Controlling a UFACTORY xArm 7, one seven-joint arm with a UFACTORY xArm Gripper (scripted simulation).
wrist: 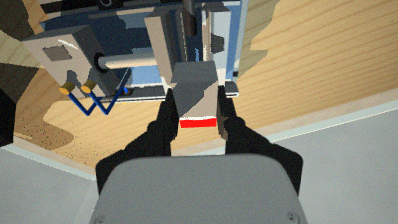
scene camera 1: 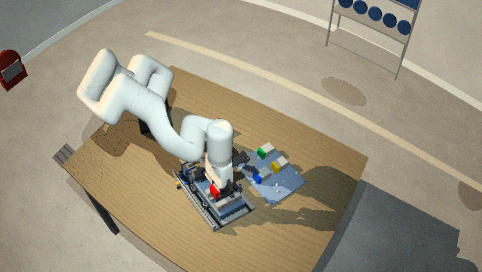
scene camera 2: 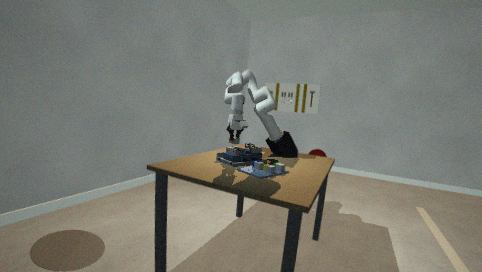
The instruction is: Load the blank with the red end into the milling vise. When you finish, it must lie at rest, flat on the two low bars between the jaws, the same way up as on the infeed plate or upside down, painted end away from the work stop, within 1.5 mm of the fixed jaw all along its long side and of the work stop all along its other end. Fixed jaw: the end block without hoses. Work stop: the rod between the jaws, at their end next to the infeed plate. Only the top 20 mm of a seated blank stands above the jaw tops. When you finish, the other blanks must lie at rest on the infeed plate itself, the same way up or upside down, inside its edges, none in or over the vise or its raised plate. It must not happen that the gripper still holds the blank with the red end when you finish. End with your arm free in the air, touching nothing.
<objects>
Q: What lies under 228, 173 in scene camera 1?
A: My gripper.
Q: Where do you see a jaw block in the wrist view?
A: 159, 27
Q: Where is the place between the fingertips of my gripper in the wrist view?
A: At 196, 97
</objects>
